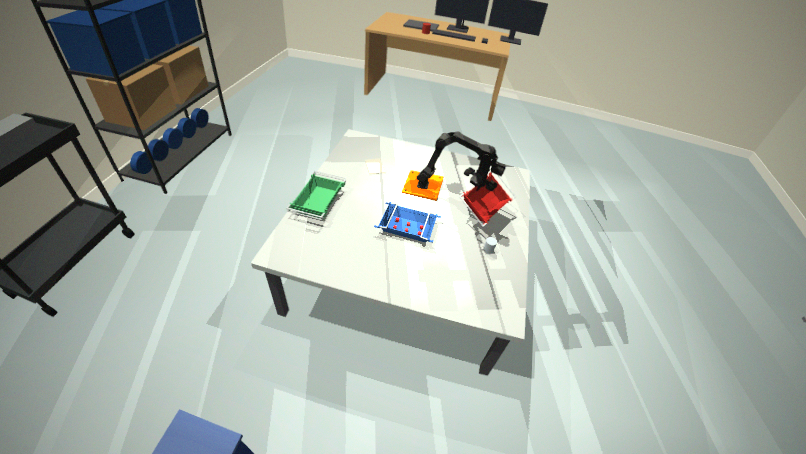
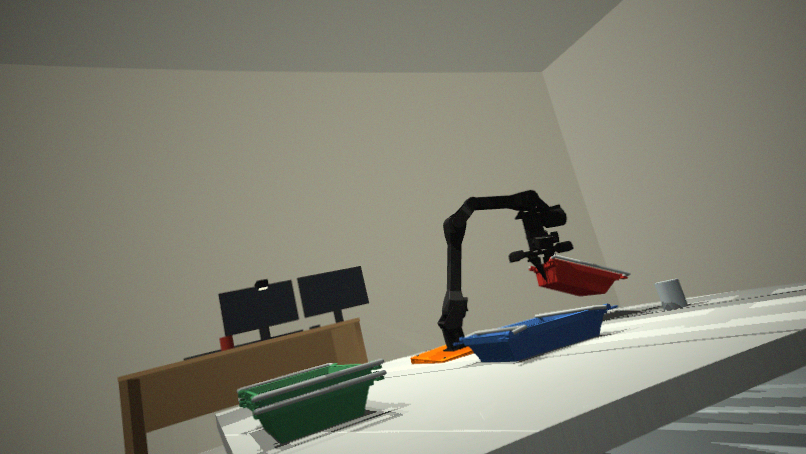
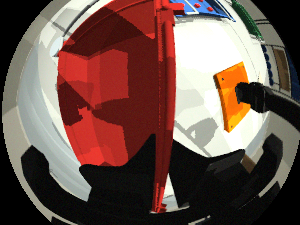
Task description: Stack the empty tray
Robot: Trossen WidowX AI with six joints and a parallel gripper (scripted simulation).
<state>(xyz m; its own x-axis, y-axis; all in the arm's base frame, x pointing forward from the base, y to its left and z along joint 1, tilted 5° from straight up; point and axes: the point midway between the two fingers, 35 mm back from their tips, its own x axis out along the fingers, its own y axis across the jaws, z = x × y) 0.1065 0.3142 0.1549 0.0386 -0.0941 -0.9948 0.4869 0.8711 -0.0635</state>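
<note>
The red tray lies 40 mm ahead of my gripper tip, 70 mm to the left of it and 10 mm below it. From my gripper tip the other things lie so: paper (220 mm behind, 630 mm to the right, 150 mm below); grey cup (280 mm ahead, 120 mm to the left, 110 mm below).
</note>
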